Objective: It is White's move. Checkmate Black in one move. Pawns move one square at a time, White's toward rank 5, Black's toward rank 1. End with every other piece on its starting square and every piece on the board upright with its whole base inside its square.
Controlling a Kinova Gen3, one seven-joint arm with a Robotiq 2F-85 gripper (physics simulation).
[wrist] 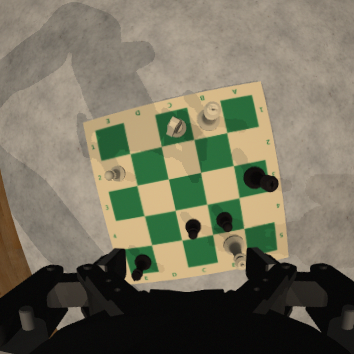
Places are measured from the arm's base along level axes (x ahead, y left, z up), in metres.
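Where they show: gripper, fingertip midpoint: (185,262).
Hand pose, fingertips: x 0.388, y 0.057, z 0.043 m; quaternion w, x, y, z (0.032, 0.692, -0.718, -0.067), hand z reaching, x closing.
Observation:
Things, the pixels of their centre, and the offset from my fingertips. "pt": a spot on its surface instead. Level surfaces: height alone.
- cream board, surface spot: (251,89) pt dx +0.146, dy -0.080, dz -0.106 m
- white pawn, body centre: (112,174) dx +0.057, dy +0.083, dz -0.090 m
- white piece with a slotted top, body centre: (174,125) dx +0.105, dy +0.010, dz -0.086 m
- tall black piece, body centre: (262,180) dx +0.045, dy -0.077, dz -0.075 m
- B4, body centre: (225,223) dx -0.004, dy -0.041, dz -0.090 m
- C4, body centre: (192,230) dx -0.010, dy -0.004, dz -0.090 m
- E5, body centre: (138,270) dx -0.057, dy +0.061, dz -0.084 m
- mottled grey surface, its level: dz -0.112 m
The green and cream board (251,89) has rank 1 at the top and file E at the left. A white pawn (115,174) stands on E2, a white piece with a slotted top (176,127) on C1, a tall white piece (210,116) on B1, and another tall white piece (234,246) on B5. A tall black piece (257,178) stands on A3. Small black pieces stand on B4 (224,220), C4 (193,228) and E5 (142,263). My gripper (185,262) is open and empty, above the rank 5 edge, its fingertips on either side in view.
The board lies on a mottled grey surface (310,75). A brown wooden strip (7,240) shows at the far left. Dark shadows of the arm fall on the grey surface at the upper left and on part of the board.

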